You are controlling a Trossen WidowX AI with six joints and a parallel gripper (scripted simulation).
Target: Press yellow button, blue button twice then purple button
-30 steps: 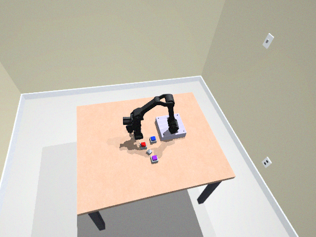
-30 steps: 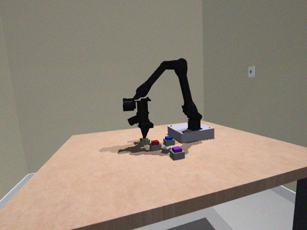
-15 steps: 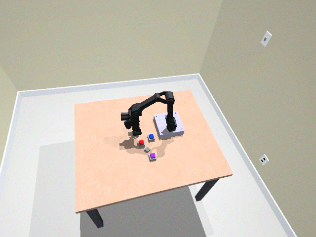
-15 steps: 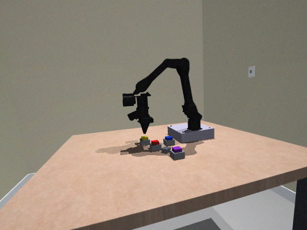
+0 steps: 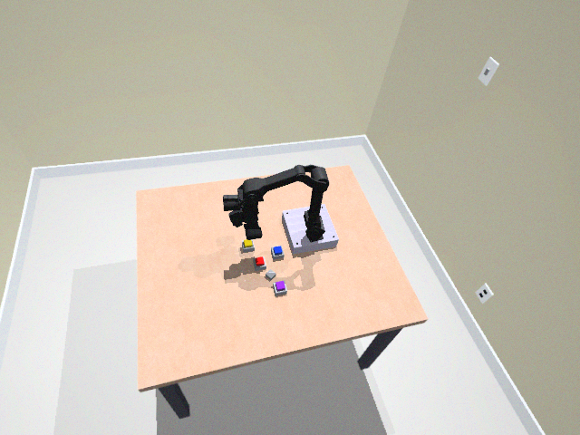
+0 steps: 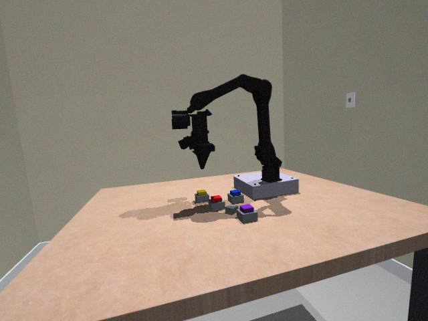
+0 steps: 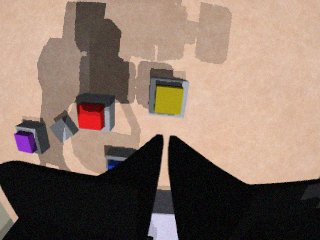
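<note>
The blue button lies 110 mm behind my gripper tip, 60 mm to the left of it and 90 mm below it. Round my gripper tip: small grey block (40 mm behind, 160 mm to the left, 120 mm below); yellow button (10 mm ahead, 10 mm to the right, 90 mm below); red button (20 mm behind, 100 mm to the left, 90 mm below).
</note>
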